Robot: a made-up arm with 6 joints. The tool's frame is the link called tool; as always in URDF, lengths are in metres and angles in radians. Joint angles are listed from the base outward. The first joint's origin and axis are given. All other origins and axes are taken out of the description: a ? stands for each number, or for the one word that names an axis. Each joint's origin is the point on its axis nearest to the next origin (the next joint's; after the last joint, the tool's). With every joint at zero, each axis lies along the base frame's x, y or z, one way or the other. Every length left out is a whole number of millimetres.
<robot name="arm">
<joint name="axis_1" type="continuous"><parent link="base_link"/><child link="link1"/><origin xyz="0.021 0.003 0.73" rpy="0 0 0"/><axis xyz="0 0 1"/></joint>
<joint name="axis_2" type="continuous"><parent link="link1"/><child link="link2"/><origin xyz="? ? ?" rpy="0 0 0"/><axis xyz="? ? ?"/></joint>
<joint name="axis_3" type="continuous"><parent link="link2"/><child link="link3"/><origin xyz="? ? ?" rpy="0 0 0"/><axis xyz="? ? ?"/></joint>
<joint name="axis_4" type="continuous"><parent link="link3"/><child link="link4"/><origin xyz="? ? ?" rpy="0 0 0"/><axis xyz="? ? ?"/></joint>
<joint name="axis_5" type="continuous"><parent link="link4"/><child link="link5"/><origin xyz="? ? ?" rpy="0 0 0"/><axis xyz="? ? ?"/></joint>
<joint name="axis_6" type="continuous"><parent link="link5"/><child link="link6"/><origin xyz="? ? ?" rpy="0 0 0"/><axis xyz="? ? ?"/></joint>
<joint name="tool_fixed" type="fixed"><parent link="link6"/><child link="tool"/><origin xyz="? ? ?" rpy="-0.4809 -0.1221 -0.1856"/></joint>
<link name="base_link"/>
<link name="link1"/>
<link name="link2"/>
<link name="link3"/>
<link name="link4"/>
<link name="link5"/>
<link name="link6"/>
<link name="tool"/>
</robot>
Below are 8 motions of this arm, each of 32 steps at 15 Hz.
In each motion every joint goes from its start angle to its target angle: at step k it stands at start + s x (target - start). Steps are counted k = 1, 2, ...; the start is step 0. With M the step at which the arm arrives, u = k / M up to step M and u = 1 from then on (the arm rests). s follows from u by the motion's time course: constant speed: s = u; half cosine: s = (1 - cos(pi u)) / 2; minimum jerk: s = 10 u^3 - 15 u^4 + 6 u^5.
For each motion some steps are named. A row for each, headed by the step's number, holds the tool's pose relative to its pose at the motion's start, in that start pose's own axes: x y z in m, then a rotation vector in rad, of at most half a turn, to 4 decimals.
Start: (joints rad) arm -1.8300 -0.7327 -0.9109 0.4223 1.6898 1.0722
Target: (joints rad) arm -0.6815 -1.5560 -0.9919 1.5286 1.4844 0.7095
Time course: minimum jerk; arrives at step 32
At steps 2, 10, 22, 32:
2: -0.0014 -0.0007 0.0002 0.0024 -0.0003 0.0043
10: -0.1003 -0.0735 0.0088 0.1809 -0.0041 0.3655
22: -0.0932 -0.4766 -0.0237 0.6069 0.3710 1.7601
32: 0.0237 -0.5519 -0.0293 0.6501 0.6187 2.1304

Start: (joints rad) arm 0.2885 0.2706 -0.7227 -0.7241 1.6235 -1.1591
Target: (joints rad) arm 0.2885 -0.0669 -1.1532 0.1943 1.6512 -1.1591
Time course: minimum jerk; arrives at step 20
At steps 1, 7, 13, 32:
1: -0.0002 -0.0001 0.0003 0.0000 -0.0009 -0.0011
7: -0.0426 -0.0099 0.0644 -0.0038 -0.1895 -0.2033
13: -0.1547 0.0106 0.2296 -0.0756 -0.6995 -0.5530
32: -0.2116 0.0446 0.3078 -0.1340 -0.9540 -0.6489

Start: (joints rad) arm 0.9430 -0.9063 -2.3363 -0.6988 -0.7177 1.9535
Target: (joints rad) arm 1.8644 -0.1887 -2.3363 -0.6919 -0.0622 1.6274
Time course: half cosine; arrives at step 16
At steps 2, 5, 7, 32:
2: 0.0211 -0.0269 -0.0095 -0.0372 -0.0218 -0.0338
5: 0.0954 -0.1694 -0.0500 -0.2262 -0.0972 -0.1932
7: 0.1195 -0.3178 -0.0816 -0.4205 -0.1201 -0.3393
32: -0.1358 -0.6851 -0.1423 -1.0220 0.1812 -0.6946

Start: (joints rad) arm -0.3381 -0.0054 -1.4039 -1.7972 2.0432 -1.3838
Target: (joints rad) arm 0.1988 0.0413 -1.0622 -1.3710 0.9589 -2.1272
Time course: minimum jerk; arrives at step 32
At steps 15, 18, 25, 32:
15: 0.0958 -0.0590 0.2189 -0.6351 -0.4784 0.3853
18: 0.1226 -0.0542 0.3170 -0.9031 -0.6123 0.5476
25: 0.1514 -0.0049 0.4880 -1.3991 -0.7688 0.8285
32: 0.1547 0.0137 0.5255 -1.5192 -0.7900 0.8904

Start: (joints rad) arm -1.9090 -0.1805 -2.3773 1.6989 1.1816 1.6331
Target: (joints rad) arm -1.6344 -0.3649 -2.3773 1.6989 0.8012 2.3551
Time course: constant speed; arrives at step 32
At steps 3, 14, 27, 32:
3: -0.0155 -0.0099 -0.0030 0.0039 0.0561 -0.0419
14: -0.0700 -0.0498 -0.0057 0.0011 0.2737 -0.1959
27: -0.1275 -0.1027 0.0076 -0.0408 0.5505 -0.3793
32: -0.1471 -0.1241 0.0173 -0.0690 0.6611 -0.4502

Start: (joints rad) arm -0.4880 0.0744 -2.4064 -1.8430 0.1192 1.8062
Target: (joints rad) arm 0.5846 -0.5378 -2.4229 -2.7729 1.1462 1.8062
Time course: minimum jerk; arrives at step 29
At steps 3, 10, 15, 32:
3: 0.0057 0.0032 0.0030 -0.0006 -0.0083 -0.0033
10: 0.1519 0.0439 0.0640 -0.0433 -0.2003 -0.1164
15: 0.3702 -0.0095 0.1070 -0.2088 -0.4345 -0.3662
32: 0.5827 -0.3047 0.0399 -0.7133 -0.6194 -0.8100

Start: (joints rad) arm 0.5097 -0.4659 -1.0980 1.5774 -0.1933 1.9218
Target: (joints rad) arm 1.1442 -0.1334 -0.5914 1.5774 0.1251 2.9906
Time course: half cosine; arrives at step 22
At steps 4, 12, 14, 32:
4: 0.0402 0.0085 -0.0280 -0.0355 -0.0541 -0.1037
12: 0.3236 0.0147 -0.1205 -0.0584 -0.4270 -0.7219
14: 0.4039 0.0080 -0.1183 -0.0002 -0.5343 -0.8729
32: 0.5617 -0.0068 -0.0740 0.2204 -0.7480 -1.1383

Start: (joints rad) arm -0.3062 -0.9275 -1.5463 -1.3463 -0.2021 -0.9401
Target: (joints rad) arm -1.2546 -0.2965 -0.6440 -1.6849 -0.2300 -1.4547
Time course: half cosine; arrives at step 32
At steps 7, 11, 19, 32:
7: 0.0472 0.1215 0.0002 0.2141 -0.0979 0.0798
11: 0.0893 0.2765 0.0441 0.4982 -0.2240 0.1603
19: 0.1191 0.5455 0.3199 1.1934 -0.5039 0.1895
32: 0.1377 0.5706 0.6420 1.7370 -0.6646 -0.0677

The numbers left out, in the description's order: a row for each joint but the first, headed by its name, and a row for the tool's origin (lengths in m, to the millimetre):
axis_2: xyz -0.014 -0.014 0, axis 0 1 0
axis_3: xyz 0.071 0 0.507, axis 0 1 0
axis_4: xyz 0.099 0 -0.494, axis 0 0 -1
axis_5: xyz -0.001 0 0, axis 0 1 0
axis_6: xyz 0.107 0 -0.096, axis 0 0 -1
tool: xyz -0.01 0.003 0

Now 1 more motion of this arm.
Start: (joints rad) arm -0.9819 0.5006 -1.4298 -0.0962 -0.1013 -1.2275
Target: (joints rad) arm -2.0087 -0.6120 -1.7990 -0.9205 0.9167 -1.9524
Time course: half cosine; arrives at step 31
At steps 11, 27, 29, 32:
11: -0.0750 -0.3513 0.1255 -0.1666 0.1105 0.4107
27: 0.1202 -0.7306 0.8415 -0.1682 1.2439 1.2811
29: 0.1461 -0.7249 0.8713 -0.1551 1.3165 1.2951
32: 0.1551 -0.7225 0.8811 -0.1506 1.3413 1.2991

